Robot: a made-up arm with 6 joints. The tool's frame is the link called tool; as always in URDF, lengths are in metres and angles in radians. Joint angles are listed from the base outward. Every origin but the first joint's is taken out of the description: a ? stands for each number. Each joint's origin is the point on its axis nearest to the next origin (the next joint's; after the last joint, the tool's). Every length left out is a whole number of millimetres.
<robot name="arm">
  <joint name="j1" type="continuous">
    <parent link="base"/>
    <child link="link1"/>
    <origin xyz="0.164 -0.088 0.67" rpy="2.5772 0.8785 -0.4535"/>
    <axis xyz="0 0 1"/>
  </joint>
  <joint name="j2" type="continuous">
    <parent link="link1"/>
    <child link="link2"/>
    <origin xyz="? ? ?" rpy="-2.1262 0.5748 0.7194"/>
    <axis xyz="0 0 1"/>
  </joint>
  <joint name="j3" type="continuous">
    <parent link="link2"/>
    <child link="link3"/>
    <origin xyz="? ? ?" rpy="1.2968 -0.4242 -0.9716"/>
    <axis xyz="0 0 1"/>
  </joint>
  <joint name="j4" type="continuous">
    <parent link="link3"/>
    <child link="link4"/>
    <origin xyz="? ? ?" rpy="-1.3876 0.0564 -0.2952"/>
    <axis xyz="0 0 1"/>
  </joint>
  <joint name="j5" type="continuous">
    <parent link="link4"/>
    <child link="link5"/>
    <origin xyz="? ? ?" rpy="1.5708 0 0.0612"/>
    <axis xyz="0 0 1"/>
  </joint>
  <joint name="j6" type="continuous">
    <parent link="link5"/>
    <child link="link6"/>
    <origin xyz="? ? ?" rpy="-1.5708 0 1.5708"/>
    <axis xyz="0 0 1"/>
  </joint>
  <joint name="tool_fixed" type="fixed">
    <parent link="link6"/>
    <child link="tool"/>
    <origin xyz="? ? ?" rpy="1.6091 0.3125 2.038"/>
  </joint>
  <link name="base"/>
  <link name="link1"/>
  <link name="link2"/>
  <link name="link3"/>
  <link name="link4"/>
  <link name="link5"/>
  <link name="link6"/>
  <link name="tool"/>
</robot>
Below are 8 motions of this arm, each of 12 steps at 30 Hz.
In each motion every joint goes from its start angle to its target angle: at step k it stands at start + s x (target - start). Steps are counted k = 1, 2, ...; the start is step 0. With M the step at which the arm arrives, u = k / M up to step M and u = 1 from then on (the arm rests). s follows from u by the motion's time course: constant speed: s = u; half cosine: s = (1 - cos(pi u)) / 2; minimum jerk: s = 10 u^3 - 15 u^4 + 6 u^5.
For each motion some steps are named. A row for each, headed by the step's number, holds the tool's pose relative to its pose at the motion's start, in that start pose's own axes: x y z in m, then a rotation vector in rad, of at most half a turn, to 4 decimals.
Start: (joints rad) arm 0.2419 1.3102 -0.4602 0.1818 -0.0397 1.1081
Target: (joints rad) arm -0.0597 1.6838 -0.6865 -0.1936 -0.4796 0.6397
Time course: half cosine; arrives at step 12
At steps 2, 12:
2: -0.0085 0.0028 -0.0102 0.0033 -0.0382 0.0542
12: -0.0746 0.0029 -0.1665 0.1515 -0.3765 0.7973

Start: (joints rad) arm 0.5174 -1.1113 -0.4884 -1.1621 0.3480 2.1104
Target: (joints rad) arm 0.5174 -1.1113 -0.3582 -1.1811 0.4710 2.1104
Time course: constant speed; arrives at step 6
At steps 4, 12:
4: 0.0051 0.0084 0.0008 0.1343 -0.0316 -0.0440
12: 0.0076 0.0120 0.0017 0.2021 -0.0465 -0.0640

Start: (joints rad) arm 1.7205 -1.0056 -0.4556 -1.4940 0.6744 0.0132
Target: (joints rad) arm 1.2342 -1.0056 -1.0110 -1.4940 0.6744 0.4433
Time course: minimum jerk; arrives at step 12
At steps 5, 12:
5: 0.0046 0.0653 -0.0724 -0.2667 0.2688 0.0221
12: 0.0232 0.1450 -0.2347 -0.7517 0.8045 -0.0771

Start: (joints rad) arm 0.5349 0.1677 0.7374 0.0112 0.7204 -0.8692
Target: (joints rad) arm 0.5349 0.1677 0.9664 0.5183 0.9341 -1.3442
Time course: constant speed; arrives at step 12
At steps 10, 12:
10: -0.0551 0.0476 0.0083 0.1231 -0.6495 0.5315
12: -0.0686 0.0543 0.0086 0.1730 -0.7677 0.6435

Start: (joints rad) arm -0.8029 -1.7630 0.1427 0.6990 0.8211 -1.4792
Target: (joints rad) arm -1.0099 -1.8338 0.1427 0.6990 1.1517 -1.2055
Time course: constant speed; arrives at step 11
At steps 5, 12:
5: -0.0401 0.0365 -0.0360 -0.0623 0.1487 0.1494
12: -0.0911 0.0779 -0.0721 -0.1532 0.3044 0.3333

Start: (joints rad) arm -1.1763 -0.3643 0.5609 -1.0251 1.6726 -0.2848
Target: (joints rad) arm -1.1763 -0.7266 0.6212 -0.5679 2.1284 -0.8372
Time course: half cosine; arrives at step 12
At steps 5, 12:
5: 0.0345 0.0416 -0.0092 -0.1403 -0.3410 0.0324
12: 0.0950 0.1111 -0.0299 -0.3482 -0.9183 0.1957

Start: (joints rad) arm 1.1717 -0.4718 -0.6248 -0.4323 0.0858 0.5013
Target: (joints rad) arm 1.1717 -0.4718 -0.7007 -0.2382 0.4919 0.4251
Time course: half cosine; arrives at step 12
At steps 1, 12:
1: 0.0003 0.0006 -0.0007 -0.0051 -0.0030 -0.0028
12: 0.0179 0.0276 -0.0415 -0.2906 -0.2169 -0.1517

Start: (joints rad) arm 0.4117 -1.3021 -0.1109 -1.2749 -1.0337 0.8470
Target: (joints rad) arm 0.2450 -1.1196 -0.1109 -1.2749 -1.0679 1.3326
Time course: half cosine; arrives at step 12
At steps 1, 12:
1: 0.0009 -0.0003 -0.0017 -0.0060 0.0108 -0.0018
12: 0.0475 -0.0271 -0.0921 -0.3210 0.6531 -0.1348

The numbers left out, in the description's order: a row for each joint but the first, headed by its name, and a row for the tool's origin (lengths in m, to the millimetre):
j2: -0.045 0.194 0
j3: 0.114 0.315 0
j4: 0.006 0.06 0
j5: 0.016 0.148 0
j6: -0.122 0.043 0
tool: -0.014 -0.017 0

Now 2 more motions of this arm.
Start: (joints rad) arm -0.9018 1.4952 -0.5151 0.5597 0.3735 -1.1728
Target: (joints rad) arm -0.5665 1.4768 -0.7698 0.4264 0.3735 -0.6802
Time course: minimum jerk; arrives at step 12
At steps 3, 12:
3: 0.0036 -0.0113 -0.0121 -0.0328 0.0657 -0.0453
12: 0.0097 -0.1210 -0.1057 -0.2585 0.6373 -0.4621

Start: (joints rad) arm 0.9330 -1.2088 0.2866 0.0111 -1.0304 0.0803
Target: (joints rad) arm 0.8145 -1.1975 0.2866 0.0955 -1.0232 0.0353
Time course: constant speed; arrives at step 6
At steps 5, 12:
5: 0.0435 0.0106 -0.0476 -0.0520 0.1159 0.0199
12: 0.0514 0.0125 -0.0576 -0.0618 0.1392 0.0244

